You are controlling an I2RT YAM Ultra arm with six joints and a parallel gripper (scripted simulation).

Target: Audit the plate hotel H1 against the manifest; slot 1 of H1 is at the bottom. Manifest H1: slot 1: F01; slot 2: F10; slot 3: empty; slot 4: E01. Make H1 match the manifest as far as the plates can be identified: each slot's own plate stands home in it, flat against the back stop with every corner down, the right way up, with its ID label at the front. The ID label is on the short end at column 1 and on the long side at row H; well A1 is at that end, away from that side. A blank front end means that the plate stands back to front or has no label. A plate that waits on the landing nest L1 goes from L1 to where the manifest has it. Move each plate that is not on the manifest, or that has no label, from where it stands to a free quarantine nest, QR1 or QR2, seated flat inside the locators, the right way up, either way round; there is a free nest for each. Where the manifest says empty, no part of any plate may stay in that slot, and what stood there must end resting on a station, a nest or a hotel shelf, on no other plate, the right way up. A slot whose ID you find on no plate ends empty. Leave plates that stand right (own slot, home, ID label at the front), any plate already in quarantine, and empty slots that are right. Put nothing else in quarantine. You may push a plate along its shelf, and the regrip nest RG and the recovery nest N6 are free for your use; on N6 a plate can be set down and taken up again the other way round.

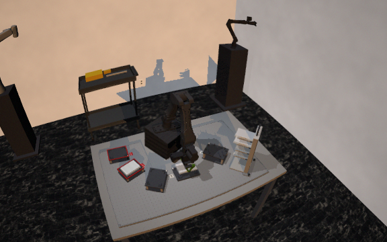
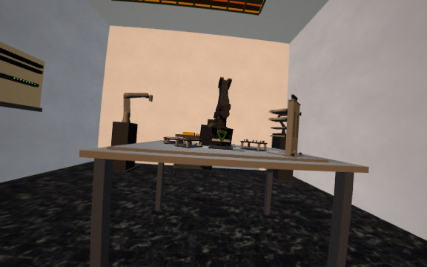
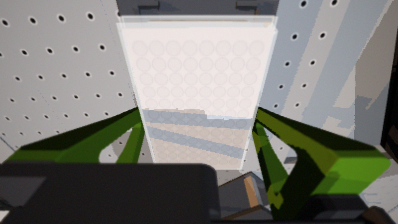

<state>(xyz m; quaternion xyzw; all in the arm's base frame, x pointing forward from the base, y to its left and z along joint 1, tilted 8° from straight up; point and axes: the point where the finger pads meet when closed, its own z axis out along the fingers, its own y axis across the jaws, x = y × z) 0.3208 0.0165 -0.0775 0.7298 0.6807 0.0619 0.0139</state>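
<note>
Right now my hand is 11 cm to the left of the N6 tag, 6 cm above it and 1 cm past it. From my hand the other things lie so: white plate right at my hand; dark regrip nest 26 cm to the left, 5 cm behind; RG tag 19 cm to the left, 13 cm behind, 6 cm below.
</note>
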